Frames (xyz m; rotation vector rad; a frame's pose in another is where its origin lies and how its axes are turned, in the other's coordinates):
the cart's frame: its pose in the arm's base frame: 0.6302 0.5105 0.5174 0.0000 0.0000 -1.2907
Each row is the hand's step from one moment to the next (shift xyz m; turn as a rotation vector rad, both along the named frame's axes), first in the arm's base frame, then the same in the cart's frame.
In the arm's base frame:
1: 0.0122 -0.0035 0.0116 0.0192 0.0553 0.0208
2: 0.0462 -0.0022 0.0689 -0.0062 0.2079 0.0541
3: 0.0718 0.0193 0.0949 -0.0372 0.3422 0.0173
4: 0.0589 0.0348 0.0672 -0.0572 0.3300 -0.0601
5: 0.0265 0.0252 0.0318 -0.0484 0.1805 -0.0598
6: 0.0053 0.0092 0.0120 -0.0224 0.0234 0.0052
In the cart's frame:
1: 0.0067 0.0108 0.0116 -0.0478 0.0337 0.0208
2: 0.0149 0.0438 0.0689 -0.2015 0.0515 0.0541
3: 0.0013 0.0743 0.0949 -0.3391 0.0589 0.0173
4: -0.0172 0.0662 0.0672 -0.3330 0.0363 -0.0601
5: -0.0169 0.0324 0.0318 -0.1868 0.0034 -0.0598
6: -0.0074 0.0076 0.0120 -0.0287 -0.0151 0.0052

